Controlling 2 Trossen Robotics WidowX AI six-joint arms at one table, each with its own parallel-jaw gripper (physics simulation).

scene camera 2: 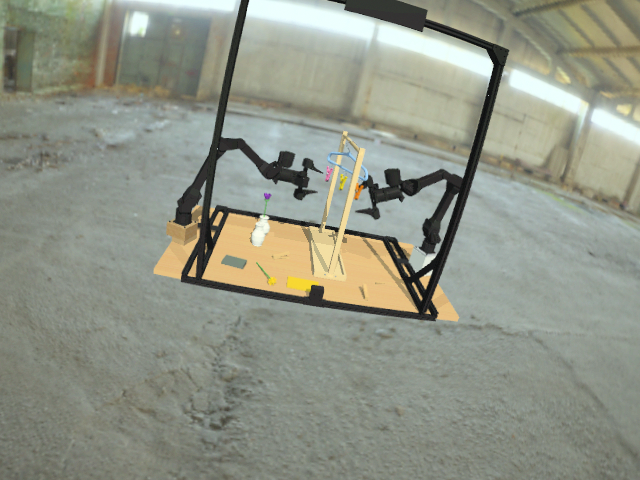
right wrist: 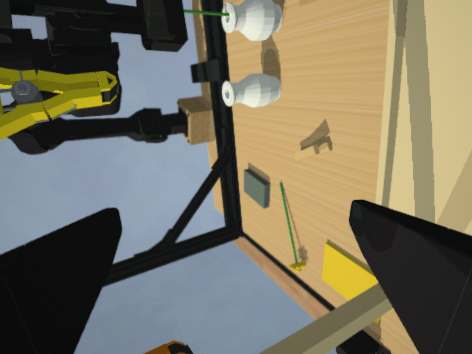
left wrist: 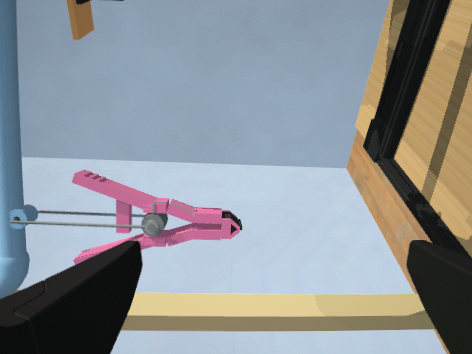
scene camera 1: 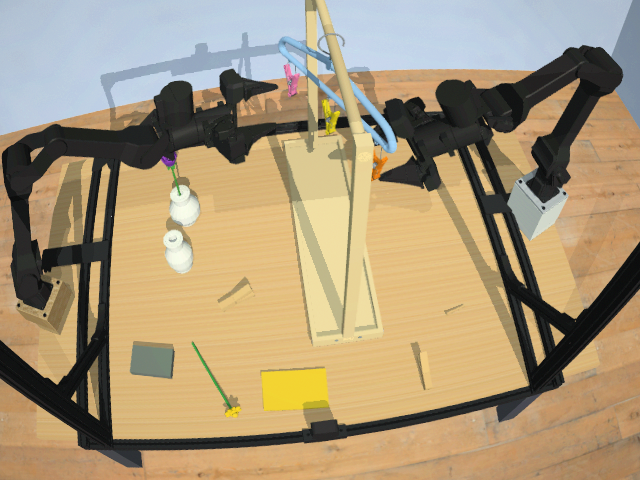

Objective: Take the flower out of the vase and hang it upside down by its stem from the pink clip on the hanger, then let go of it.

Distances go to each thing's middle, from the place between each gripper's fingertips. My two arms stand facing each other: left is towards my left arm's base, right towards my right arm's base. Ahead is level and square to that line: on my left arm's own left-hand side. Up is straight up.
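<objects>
My right hand is 280 mm above the stand base [scene camera 1: 322, 195], 60 mm short of it and 50 mm to the right of it. From this right hand, I find the yellow pad [scene camera 1: 299, 389] far behind, well below and a good way to the left, while the grey block [scene camera 1: 147, 361] is some way behind, far to the left and far below.
My left hand, meanwhile, is 300 mm above the stand base, 90 mm past it and 70 mm to the left of it. Counted from my left hand, the yellow pad is far behind, slightly to the left and far below. The grey block is far behind that left hand, far to the left of it and well below it.
</objects>
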